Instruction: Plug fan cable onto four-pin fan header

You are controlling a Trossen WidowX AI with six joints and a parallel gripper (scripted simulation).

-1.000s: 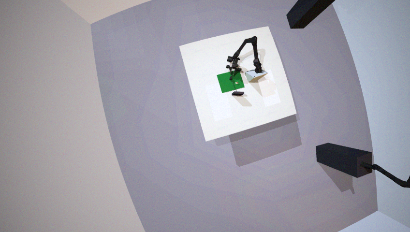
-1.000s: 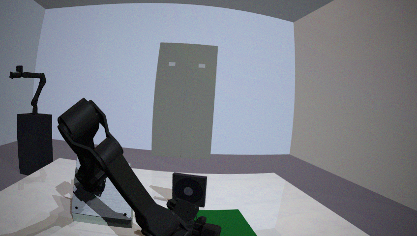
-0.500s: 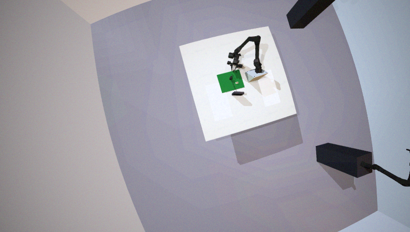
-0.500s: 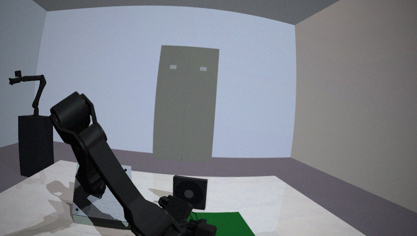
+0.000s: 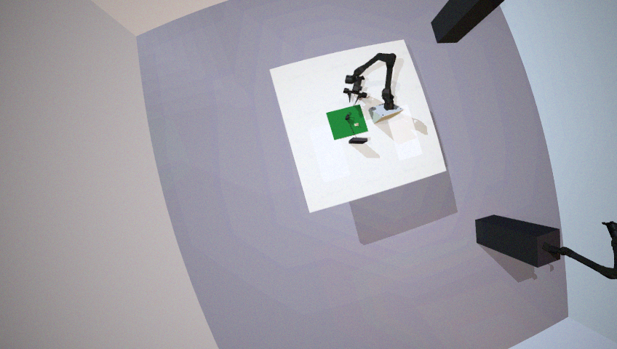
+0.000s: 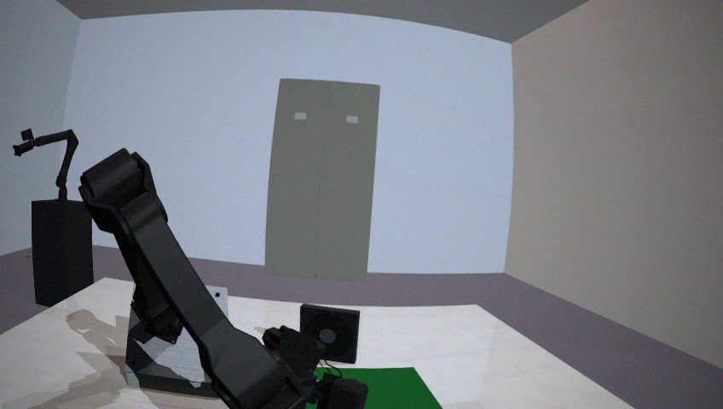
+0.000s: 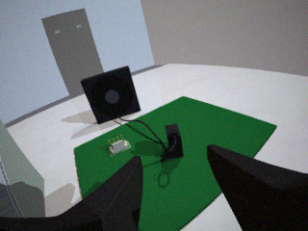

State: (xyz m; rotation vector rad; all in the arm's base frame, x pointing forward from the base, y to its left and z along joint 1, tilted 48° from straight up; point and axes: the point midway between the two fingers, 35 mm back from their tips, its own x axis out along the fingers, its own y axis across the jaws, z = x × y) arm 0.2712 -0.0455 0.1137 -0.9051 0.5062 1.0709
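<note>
My gripper tip is now 50 mm short of the dark fan plug, 90 mm to the right of it and 70 mm above it. From my gripper tip the other things lie so: pale four-pin header: 30 mm behind, 160 mm to the left, 90 mm below; black fan: 290 mm to the left, 30 mm below; green board: 40 mm ahead, 120 mm to the left, 100 mm below.
</note>
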